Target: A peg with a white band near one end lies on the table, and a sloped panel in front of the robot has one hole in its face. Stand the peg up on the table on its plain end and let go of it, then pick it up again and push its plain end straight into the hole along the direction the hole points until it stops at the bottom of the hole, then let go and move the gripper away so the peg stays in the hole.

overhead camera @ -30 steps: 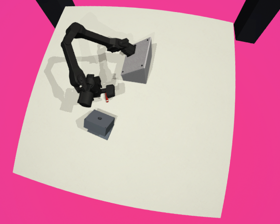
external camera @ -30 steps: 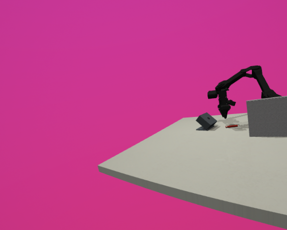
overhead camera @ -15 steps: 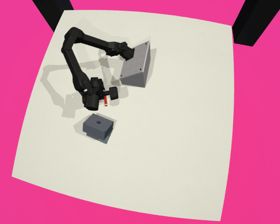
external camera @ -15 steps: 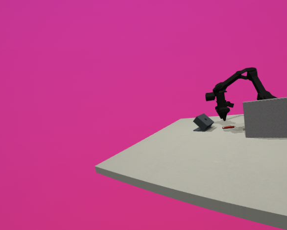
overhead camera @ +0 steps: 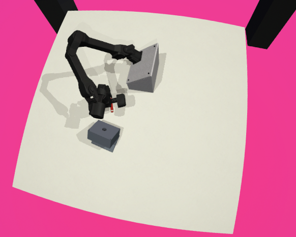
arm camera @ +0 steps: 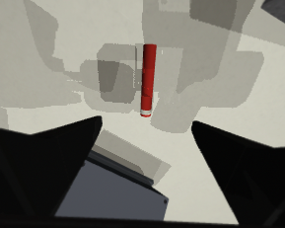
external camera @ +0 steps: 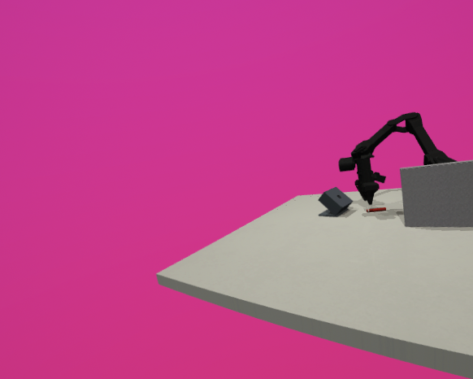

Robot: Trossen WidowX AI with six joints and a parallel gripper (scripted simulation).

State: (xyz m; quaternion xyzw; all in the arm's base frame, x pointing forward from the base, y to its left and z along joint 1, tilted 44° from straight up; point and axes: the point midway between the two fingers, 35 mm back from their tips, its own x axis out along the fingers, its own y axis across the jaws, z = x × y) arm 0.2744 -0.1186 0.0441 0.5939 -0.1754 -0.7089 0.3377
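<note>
Now: gripper tip 40 mm above the red peg and 10 mm past it. The rest, counted from my gripper tip: dark sloped panel: 140 mm ahead, 20 mm above, 10 mm to the right.
</note>
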